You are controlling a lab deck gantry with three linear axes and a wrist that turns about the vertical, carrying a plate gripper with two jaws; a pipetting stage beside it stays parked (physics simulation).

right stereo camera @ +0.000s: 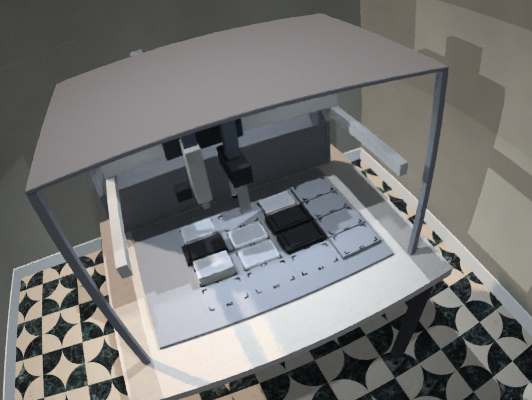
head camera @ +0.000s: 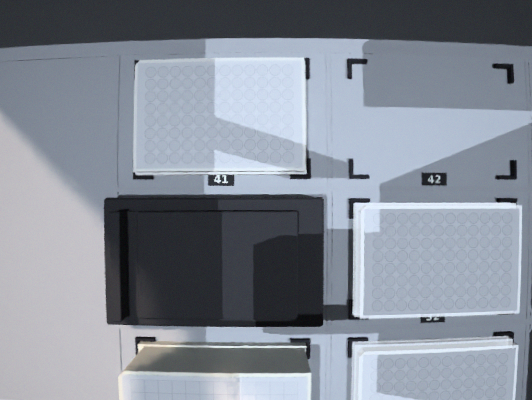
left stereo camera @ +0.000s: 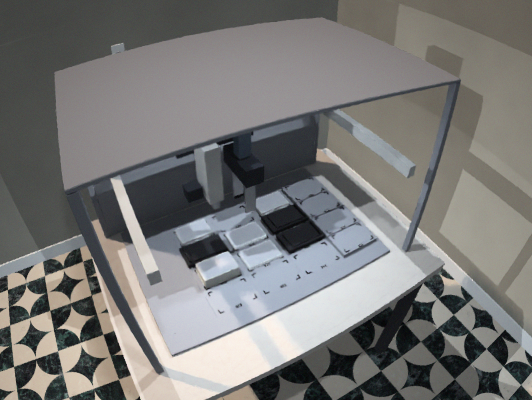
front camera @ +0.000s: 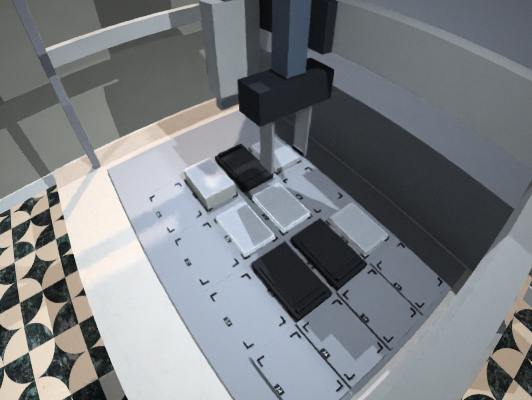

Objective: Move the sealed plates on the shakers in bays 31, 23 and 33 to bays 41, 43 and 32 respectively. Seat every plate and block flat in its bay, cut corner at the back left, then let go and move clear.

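Places are measured from the robot's base along level axes (x left, y back, z up), in metres.
Pixels of known places: gripper, fingertip midpoint: (right stereo camera: 241,203) (left stereo camera: 244,203) (front camera: 283,159); robot's base, origin of the base link: (right stereo camera: 211,310) (left stereo camera: 220,312) (front camera: 151,198).
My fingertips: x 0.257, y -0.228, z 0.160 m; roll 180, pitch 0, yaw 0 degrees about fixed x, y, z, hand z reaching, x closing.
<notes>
For each thing: its top centre in the pictures, then the offset to it from my fingertips.
- sealed plate, middle of its top: (head camera: 218,113) (front camera: 274,151) (left stereo camera: 193,230) (right stereo camera: 197,230) dx +0.107, dy +0.164, dz -0.146 m
- bay 31, middle of its top: (head camera: 208,266) (front camera: 242,161) (left stereo camera: 203,246) (right stereo camera: 203,245) dx +0.001, dy +0.168, dz -0.129 m
- bay 33, middle of its top: (front camera: 330,247) (right stereo camera: 288,214) (left stereo camera: 285,214) dx +0.001, dy -0.168, dz -0.129 m
- bay 23, middle of its top: (front camera: 291,275) (right stereo camera: 301,232) (left stereo camera: 301,232) dx -0.106, dy -0.168, dz -0.129 m
- tall white block, middle of its top: (front camera: 208,176) (left stereo camera: 216,265) (right stereo camera: 212,264) dx -0.107, dy +0.164, dz -0.118 m
A sealed plate (front camera: 285,156) (head camera: 220,115) (left stereo camera: 192,231) (right stereo camera: 198,230) lies flat in bay 41. Another (front camera: 281,206) (head camera: 440,260) (left stereo camera: 246,235) (right stereo camera: 248,234) lies flat in bay 32, and one (front camera: 357,227) (left stereo camera: 274,202) (right stereo camera: 279,201) in bay 43. The black shakers in bay 31 (front camera: 243,166) (head camera: 175,265), bay 33 (front camera: 327,252) (left stereo camera: 285,218) and bay 23 (front camera: 291,280) (left stereo camera: 300,237) carry no plate. My gripper (front camera: 284,162) (left stereo camera: 244,203) (right stereo camera: 239,202) is open and empty, with its jaws apart, raised above the back of the deck near bays 32 and 42. It does not show in the head view.
A tall white block (front camera: 210,182) (head camera: 215,387) (left stereo camera: 218,269) stands in bay 21, in front of the bay 31 shaker. Another plate (front camera: 245,227) (head camera: 440,370) (left stereo camera: 261,254) lies in bay 22. The parked pipetting stage (front camera: 227,55) (left stereo camera: 209,175) (right stereo camera: 195,172) hangs left of my gripper.
</notes>
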